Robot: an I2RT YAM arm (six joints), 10 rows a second.
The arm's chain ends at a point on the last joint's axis. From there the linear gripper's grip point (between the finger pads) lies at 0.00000 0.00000 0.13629 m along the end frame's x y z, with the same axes.
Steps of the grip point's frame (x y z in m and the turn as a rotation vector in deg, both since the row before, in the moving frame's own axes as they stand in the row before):
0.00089, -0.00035, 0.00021, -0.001, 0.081, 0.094
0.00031, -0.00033, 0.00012, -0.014, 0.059, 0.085
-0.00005, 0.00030, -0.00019, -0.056, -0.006, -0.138
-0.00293, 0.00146, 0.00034, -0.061, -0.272, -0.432
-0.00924, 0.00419, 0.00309, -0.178, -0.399, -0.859
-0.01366, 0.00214, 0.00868, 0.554, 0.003, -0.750
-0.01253, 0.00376, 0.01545, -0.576, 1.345, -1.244
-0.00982, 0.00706, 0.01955, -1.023, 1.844, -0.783
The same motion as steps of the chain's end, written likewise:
0.00070, -0.00035, 0.00021, -0.001, 0.081, 0.094
0.00017, -0.00036, 0.00012, -0.014, 0.059, 0.085
-0.00004, 0.00017, -0.00019, -0.056, -0.006, -0.138
-0.00228, 0.00131, 0.00034, -0.061, -0.272, -0.432
-0.00829, 0.00376, 0.00309, -0.178, -0.399, -0.859
-0.01366, 0.00346, 0.00869, 0.554, 0.003, -0.750
-0.01574, 0.00242, 0.01549, -0.576, 1.345, -1.244
-0.01422, 0.00466, 0.01964, -1.023, 1.844, -0.783

